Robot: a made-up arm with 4 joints. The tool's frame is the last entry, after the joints.
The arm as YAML. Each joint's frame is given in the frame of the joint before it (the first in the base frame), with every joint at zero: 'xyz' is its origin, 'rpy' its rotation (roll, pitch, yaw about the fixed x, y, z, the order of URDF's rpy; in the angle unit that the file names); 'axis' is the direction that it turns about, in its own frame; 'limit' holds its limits. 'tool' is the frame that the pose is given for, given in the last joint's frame.
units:
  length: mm
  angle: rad
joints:
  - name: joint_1
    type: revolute
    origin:
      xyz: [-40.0, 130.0, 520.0]
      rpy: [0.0, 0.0, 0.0]
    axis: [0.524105, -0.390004, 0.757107]
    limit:
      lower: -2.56
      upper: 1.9
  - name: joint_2
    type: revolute
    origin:
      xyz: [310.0, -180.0, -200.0]
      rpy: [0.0, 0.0, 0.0]
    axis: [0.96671, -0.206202, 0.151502]
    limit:
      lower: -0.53
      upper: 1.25
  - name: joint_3
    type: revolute
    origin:
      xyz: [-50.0, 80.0, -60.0]
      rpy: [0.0, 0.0, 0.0]
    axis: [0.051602, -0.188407, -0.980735]
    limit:
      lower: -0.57
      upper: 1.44
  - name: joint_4
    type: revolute
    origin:
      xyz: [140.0, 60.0, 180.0]
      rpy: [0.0, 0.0, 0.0]
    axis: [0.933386, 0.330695, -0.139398]
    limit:
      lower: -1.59
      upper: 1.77
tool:
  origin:
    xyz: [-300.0, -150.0, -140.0]
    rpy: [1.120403, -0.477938, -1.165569]
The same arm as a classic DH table. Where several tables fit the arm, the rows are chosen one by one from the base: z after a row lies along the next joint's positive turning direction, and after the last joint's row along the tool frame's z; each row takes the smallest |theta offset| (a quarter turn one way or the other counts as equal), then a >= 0, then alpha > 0; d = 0 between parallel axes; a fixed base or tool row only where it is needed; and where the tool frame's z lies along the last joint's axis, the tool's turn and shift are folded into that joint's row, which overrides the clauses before.
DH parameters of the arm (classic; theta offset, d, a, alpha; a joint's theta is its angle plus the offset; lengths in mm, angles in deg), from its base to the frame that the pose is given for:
base (fixed): 53.35 647.1 80.4 40.79
joint_1: 35.3 -431.6 -198.1 45.43
joint_2: -32.46 419.9 75.4 93.43
joint_3: -34.1 -162.1 -29.5 -82.96
joint_4: -17.65 -755.2 53.6 -163
tool (fixed): 178.58 -622.1 0 0
Joint limits (deg, base to tool): -146.68..108.86 -30.37..71.62 -32.66..82.51 -91.1..101.41

